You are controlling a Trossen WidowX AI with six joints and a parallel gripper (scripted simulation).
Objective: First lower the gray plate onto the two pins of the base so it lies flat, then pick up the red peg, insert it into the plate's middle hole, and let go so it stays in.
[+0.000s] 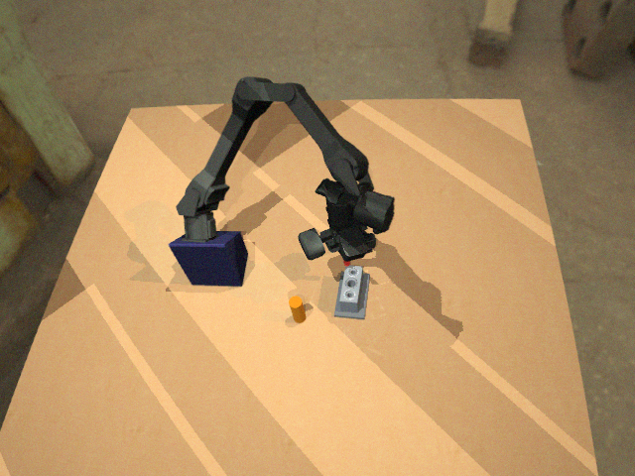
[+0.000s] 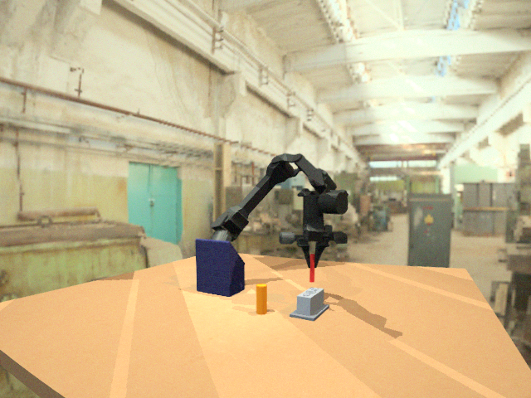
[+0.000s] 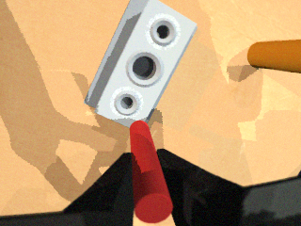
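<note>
Right now the gray plate is 20 mm ahead of my gripper tip, 40 mm to the right of it and 70 mm below it. From my gripper tip the other things lie so: red peg right at my gripper tip; orange cylinder 90 mm behind, 120 mm to the right, 80 mm below; flat gray base 20 mm ahead, 40 mm to the right, 110 mm below.
</note>
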